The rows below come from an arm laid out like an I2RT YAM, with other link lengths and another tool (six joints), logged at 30 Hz.
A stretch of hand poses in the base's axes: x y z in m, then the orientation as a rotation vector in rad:
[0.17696 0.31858 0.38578 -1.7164 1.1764 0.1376]
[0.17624 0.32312 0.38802 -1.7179 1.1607 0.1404]
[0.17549 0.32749 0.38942 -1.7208 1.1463 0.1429]
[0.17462 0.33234 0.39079 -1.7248 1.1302 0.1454]
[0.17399 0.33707 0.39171 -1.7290 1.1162 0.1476]
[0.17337 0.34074 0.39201 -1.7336 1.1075 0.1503]
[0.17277 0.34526 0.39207 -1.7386 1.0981 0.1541]
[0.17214 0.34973 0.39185 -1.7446 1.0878 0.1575]
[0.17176 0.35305 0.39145 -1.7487 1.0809 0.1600]
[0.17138 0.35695 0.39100 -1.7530 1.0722 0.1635]
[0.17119 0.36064 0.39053 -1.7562 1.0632 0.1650]
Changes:
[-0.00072 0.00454 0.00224 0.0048 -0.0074 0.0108]
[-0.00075 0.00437 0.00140 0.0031 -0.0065 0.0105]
[-0.00087 0.00485 0.00137 0.0027 -0.0072 0.0120]
[-0.00063 0.00473 0.00092 0.0017 -0.0061 0.0108]
[-0.00062 0.00367 0.00030 -0.0002 -0.0025 0.0081]
[-0.00060 0.00452 0.00006 0.0001 -0.0022 0.0092]
[-0.00063 0.00447 -0.00022 -0.0007 -0.0027 0.0099]
[-0.00038 0.00332 -0.00040 -0.0005 -0.0017 0.0068]
[-0.00038 0.00390 -0.00045 0.0003 -0.0020 0.0083]
[-0.00019 0.00369 -0.00047 0.0006 -0.0037 0.0072]

